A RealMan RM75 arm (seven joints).
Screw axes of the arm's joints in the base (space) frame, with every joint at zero. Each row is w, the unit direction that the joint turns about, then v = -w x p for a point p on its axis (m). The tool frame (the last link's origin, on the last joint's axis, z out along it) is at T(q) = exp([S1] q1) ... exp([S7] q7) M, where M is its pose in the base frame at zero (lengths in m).
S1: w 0 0 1 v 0 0 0
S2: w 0 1 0 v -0.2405 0 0
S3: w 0 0 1 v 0 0 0
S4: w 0 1 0 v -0.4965 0 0
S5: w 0 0 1 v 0 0 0
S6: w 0 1 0 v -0.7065 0 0
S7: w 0 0 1 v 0 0 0
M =
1 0 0 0
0 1 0 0
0 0 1 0.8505
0 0 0 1
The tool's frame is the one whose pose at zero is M.
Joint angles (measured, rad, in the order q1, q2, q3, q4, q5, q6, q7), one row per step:
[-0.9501, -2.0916, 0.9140, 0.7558, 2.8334, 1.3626, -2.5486]
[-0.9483, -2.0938, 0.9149, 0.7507, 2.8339, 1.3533, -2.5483]
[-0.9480, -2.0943, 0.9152, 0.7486, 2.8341, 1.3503, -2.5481]
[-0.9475, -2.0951, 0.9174, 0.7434, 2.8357, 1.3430, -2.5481]
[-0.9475, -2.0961, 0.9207, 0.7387, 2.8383, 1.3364, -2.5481]
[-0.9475, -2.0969, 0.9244, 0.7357, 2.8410, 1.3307, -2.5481]
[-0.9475, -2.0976, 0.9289, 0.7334, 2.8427, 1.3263, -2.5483]
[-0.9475, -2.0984, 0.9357, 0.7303, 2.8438, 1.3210, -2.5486]
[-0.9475, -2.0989, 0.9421, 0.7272, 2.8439, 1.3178, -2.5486]
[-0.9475, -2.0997, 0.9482, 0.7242, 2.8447, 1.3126, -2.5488]
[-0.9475, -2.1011, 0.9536, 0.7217, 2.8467, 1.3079, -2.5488]
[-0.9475, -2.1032, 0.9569, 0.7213, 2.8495, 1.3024, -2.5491]
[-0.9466, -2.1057, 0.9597, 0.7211, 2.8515, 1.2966, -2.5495]
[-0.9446, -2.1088, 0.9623, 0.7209, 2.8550, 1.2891, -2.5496]
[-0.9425, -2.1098, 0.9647, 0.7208, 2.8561, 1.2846, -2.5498]
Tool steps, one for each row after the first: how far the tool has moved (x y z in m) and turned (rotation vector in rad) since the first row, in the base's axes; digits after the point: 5 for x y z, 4 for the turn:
[-0.00121, -0.00026, -0.00167, 0.0023, 0.0001, 0.0006]
[-0.00159, -0.00031, -0.00220, 0.0028, 0.0004, 0.0007]
[-0.00260, -0.00037, -0.00332, 0.0037, 0.0032, 0.0004]
[-0.00339, -0.00044, -0.00448, 0.0036, 0.0077, -0.0009]
[-0.00395, -0.00036, -0.00529, 0.0039, 0.0126, -0.0033]
[-0.00427, -0.00036, -0.00608, 0.0033, 0.0172, -0.0058]
[-0.00456, -0.00044, -0.00721, 0.0018, 0.0226, -0.0093]
[-0.00481, -0.00074, -0.00830, -0.0012, 0.0270, -0.0118]
[-0.00507, -0.00080, -0.00939, -0.0024, 0.0317, -0.0151]
[-0.00534, -0.00097, -0.01055, -0.0040, 0.0367, -0.0184]
[-0.00528, -0.00081, -0.01147, -0.0027, 0.0407, -0.0222]
[-0.00541, -0.00083, -0.01255, -0.0011, 0.0432, -0.0250]
[-0.00606, -0.00098, -0.01375, 0.0014, 0.0469, -0.0278]
[-0.00681, -0.00108, -0.01419, 0.0033, 0.0491, -0.0289]

